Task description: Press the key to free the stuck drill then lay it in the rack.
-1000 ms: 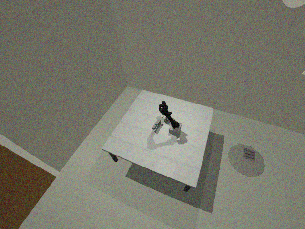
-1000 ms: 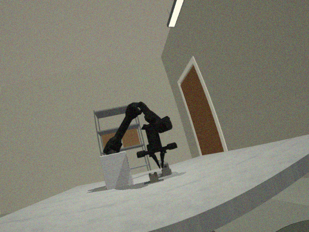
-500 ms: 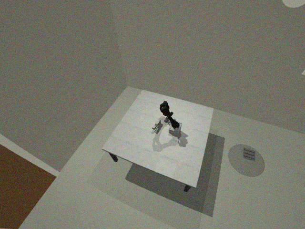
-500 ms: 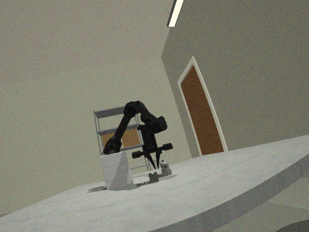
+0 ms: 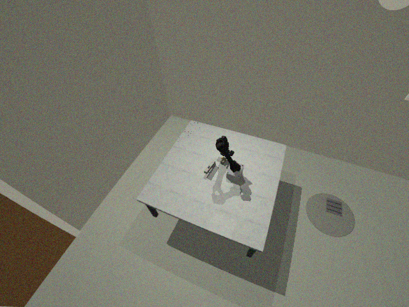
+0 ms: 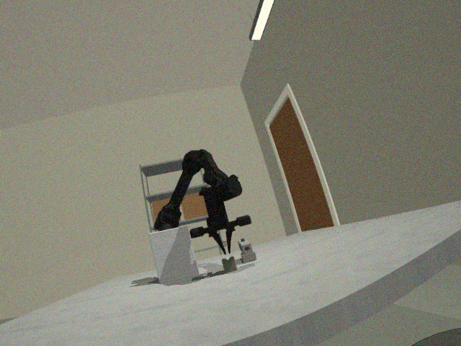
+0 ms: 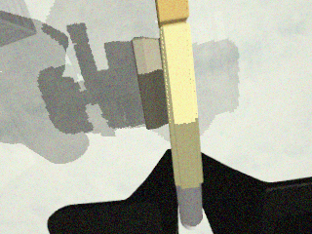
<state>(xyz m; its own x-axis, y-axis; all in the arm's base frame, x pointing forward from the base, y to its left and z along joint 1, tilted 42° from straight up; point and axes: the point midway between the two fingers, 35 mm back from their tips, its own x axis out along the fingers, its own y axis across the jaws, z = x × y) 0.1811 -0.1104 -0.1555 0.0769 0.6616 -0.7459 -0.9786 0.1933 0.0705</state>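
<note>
Right now the drill is 1 cm ahead of my gripper tip, 4 cm to the left of it and 4 cm above it. The rest, counted from my gripper tip: dark blue key: 12 cm ahead, 23 cm to the left; then grey fixture block: 11 cm ahead, 20 cm to the left, 1 cm below; then rack: 1 cm ahead, 5 cm to the left, 4 cm below.
</note>
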